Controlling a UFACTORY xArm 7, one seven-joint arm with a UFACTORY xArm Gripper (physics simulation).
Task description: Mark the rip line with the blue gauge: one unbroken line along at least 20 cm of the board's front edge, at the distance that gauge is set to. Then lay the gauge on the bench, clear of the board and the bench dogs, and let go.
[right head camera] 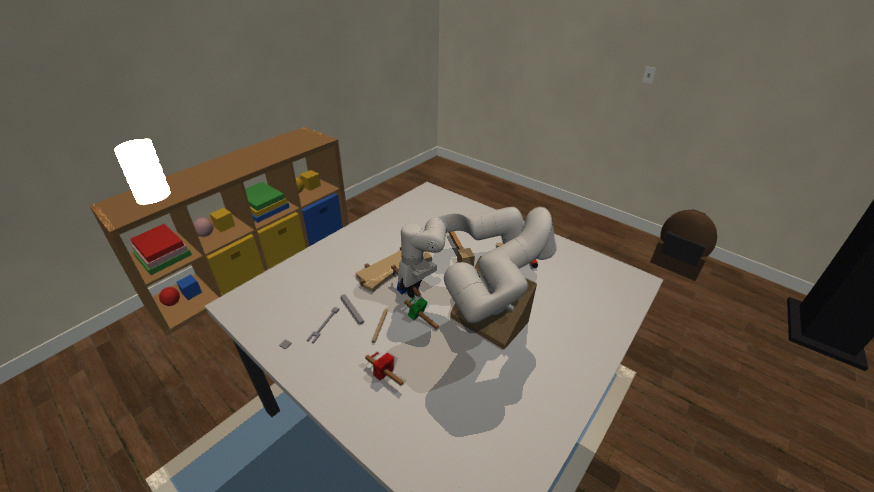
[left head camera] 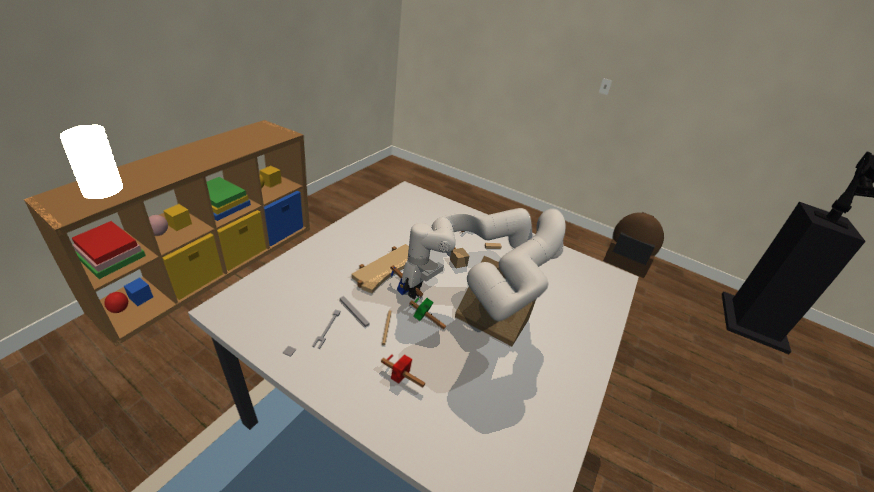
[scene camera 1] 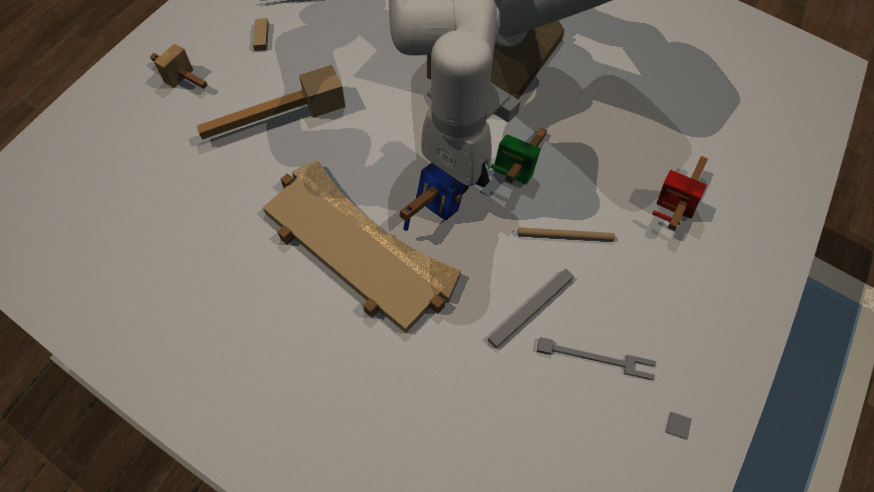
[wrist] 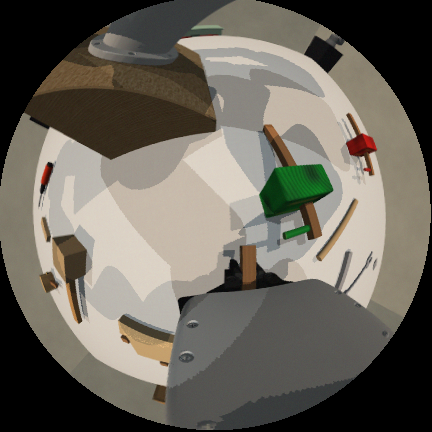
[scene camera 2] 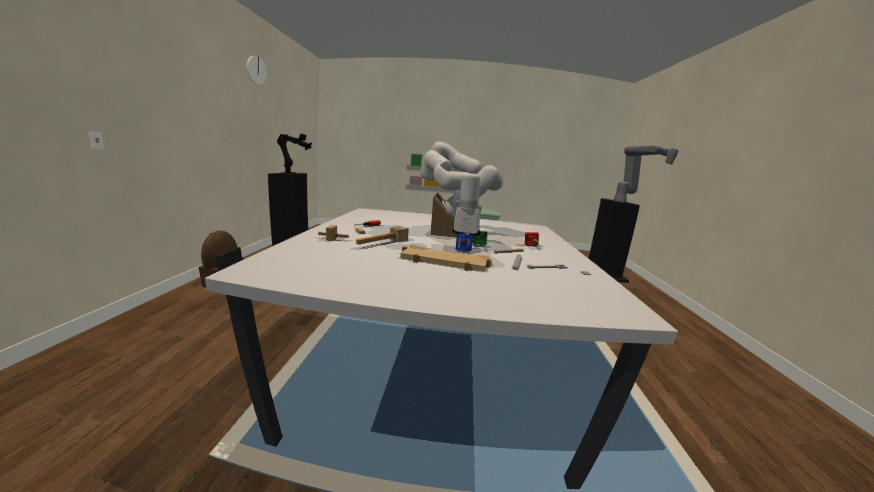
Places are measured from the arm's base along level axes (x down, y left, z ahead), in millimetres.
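Pixels of known places: gripper, fingertip midpoint: [right head camera: 412, 295] [left head camera: 413, 295] [wrist: 240, 269]; arm's base, origin of the base link: [scene camera 1: 500, 11] [scene camera 2: 449, 210].
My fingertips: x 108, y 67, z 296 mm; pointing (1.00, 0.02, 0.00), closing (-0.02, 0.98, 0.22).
For each thing: its top centre in the pictures, then the offset to it from my fingertips. "pt": a spot on its surface instead.
- blue gauge, middle of its top: [scene camera 1: 439, 180] [left head camera: 406, 275] [right head camera: 404, 275] [scene camera 2: 465, 233] dx -73, dy -8, dz +44 mm
- board, middle of its top: [scene camera 1: 358, 237] [wrist: 205, 355] [scene camera 2: 445, 254] [left head camera: 390, 265] [right head camera: 394, 264] dx -18, dy -84, dz +159 mm
- green gauge, middle of its top: [wrist: 307, 160] [scene camera 1: 525, 137] [left head camera: 429, 305] [right head camera: 422, 305] [scene camera 2: 480, 229] dx -62, dy +70, dz -99 mm
- red gauge, middle of its top: [scene camera 1: 690, 178] [wrist: 369, 136] [left head camera: 405, 364] [right head camera: 385, 361] [scene camera 2: 532, 231] dx -63, dy +331, dz -154 mm
- dowel, middle of its top: [scene camera 1: 567, 232] [wrist: 344, 226] [left head camera: 387, 325] [right head camera: 379, 324] [scene camera 2: 509, 249] dx -10, dy +191, dz -3 mm
- grey bar, middle of its top: [scene camera 1: 532, 306] [left head camera: 354, 310] [right head camera: 351, 307] dx -8, dy +192, dz +133 mm
- wrench-like tool, middle of its top: [scene camera 1: 597, 356] [wrist: 360, 275] [left head camera: 327, 327] [right head camera: 323, 323] dx -6, dy +305, dz +160 mm
- mallet, surface spot: [scene camera 1: 322, 90] pt dx -52, dy -270, dz -38 mm
- wooden gauge, middle of its top: [scene camera 1: 172, 55] [scene camera 2: 333, 226] dx -54, dy -558, dz +15 mm
The blue gauge [scene camera 1: 439, 190] [scene camera 2: 464, 242] [left head camera: 401, 286] [right head camera: 401, 287] is between the fingers of my gripper [scene camera 1: 470, 183] [left head camera: 411, 289], which is shut on it. Its brown beam with a blue pin points toward the board in scene camera 1. The beam's other end shows at the fingers in the wrist view; the blue head is hidden there. The board [scene camera 1: 351, 238] [scene camera 2: 446, 257] [left head camera: 382, 267] [right head camera: 385, 271] [wrist: 150, 342] lies flat among brown bench dogs [scene camera 1: 285, 234] [scene camera 1: 370, 306] [scene camera 1: 436, 303]. The gauge is beside the board's curved, rough-grained side, apart from it. No marked line can be made out on the board.
Close beside the gripper stands a green gauge [scene camera 1: 517, 160] [wrist: 297, 189]. A red gauge [scene camera 1: 680, 194], a dowel [scene camera 1: 565, 234], a grey bar [scene camera 1: 530, 308] and a wrench-like tool [scene camera 1: 593, 355] lie to one side. A mallet [scene camera 1: 322, 90] and a wooden gauge [scene camera 1: 173, 64] lie on the other.
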